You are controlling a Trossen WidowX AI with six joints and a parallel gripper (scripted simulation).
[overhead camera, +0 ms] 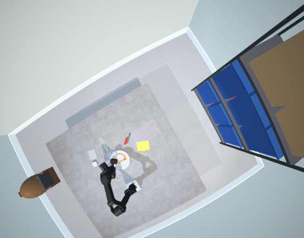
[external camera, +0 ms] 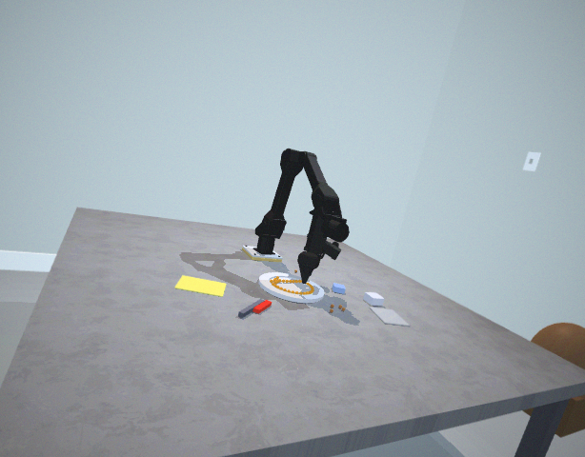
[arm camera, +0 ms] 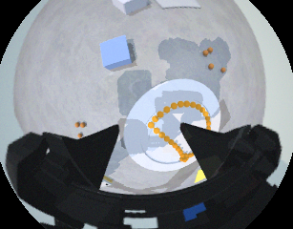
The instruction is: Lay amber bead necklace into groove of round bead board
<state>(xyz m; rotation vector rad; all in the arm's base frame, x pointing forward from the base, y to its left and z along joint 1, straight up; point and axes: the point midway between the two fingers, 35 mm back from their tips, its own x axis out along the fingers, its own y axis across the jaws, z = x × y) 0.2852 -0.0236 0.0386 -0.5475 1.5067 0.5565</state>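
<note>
My gripper tip is 1 cm short of the round white bead board, 6 cm to the left of it and 1 cm above it. The rest, counted from my gripper tip: white block 14 cm ahead, 17 cm to the left, 1 cm below; then blue block 5 cm ahead, 10 cm to the left, 1 cm below; then grey sheet 24 cm ahead, 13 cm to the left, 2 cm below.
</note>
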